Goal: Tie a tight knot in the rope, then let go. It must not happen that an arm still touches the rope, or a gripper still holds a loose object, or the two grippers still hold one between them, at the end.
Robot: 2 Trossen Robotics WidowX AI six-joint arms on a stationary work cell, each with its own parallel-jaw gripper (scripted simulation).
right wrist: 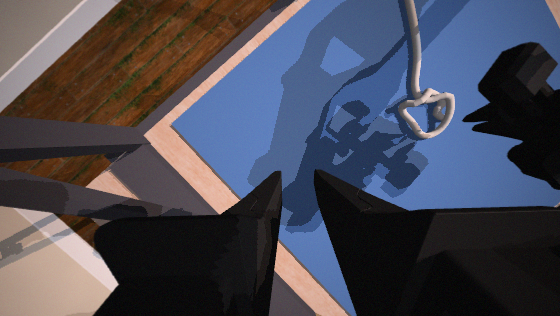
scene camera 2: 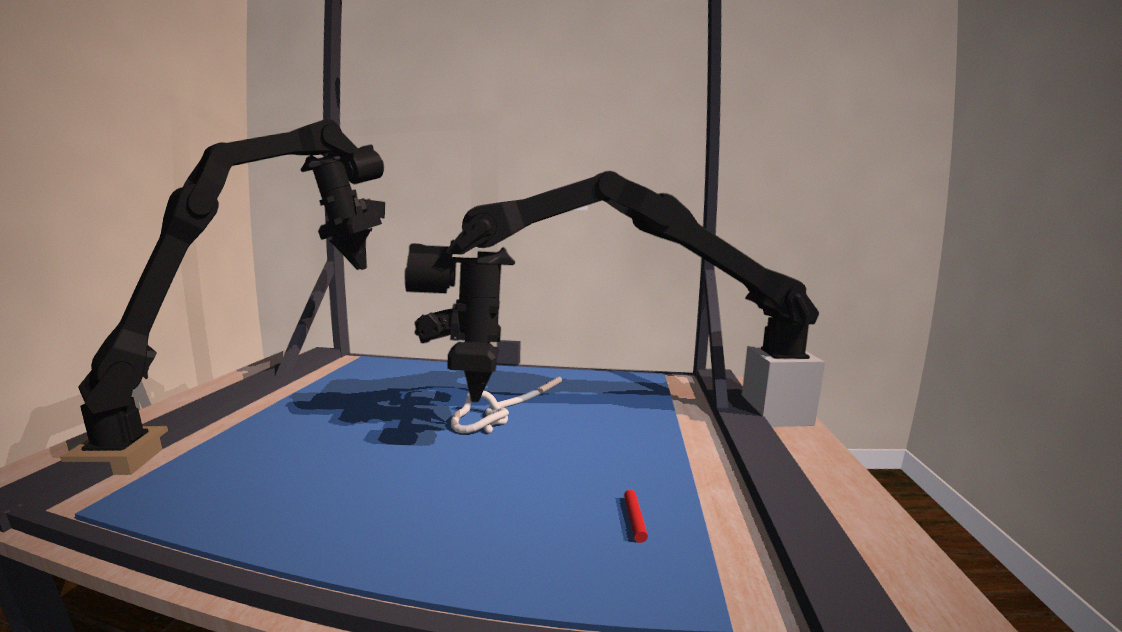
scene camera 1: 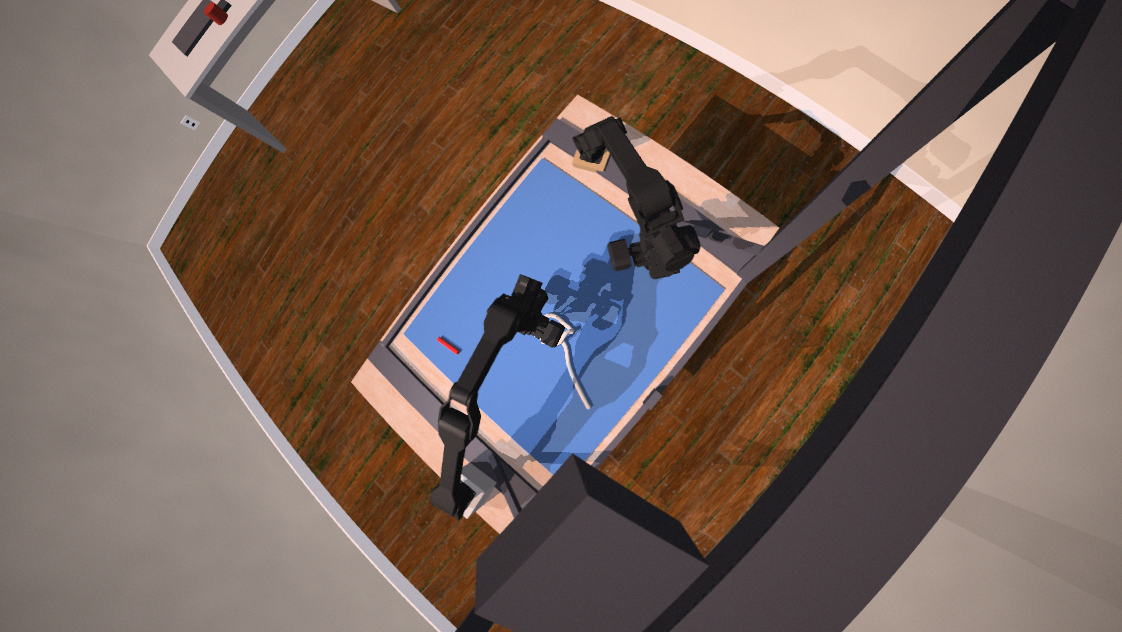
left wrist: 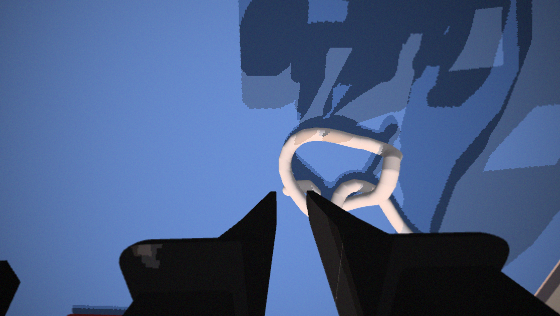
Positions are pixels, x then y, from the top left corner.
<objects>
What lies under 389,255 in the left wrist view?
My left gripper.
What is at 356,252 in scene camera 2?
My right gripper.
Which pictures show my left gripper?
The right wrist view, scene camera 2, scene camera 1 and the left wrist view: all of them.
</objects>
